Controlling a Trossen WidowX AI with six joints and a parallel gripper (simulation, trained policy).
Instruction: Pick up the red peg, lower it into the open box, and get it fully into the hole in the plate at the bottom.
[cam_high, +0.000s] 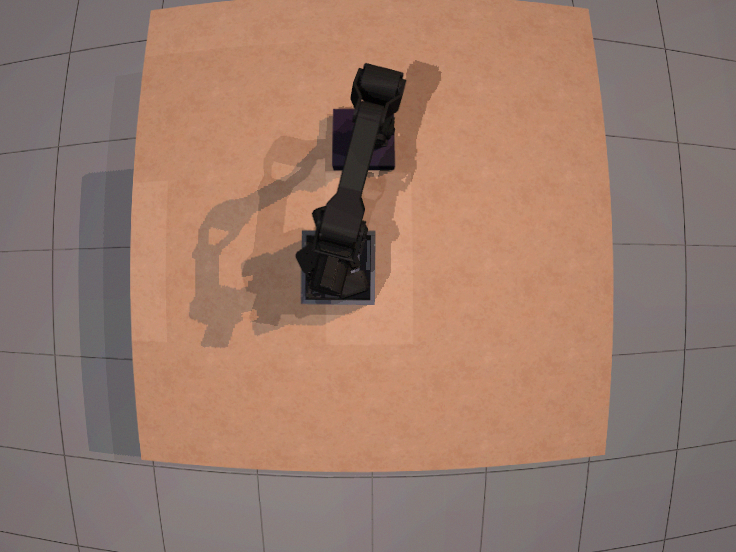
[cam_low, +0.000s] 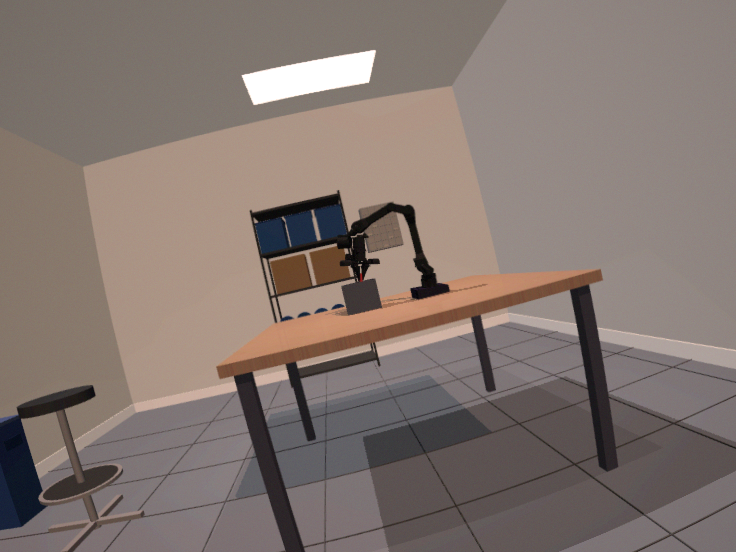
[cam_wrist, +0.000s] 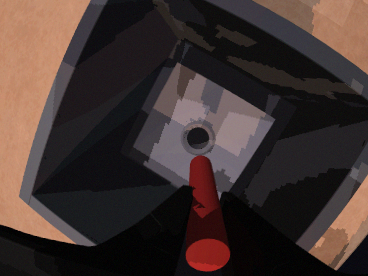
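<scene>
Right now the red peg is 1 cm below my gripper tip. From my gripper tip the other things lie so: plate 2 cm ahead, 1 cm to the right, 10 cm below.
</scene>
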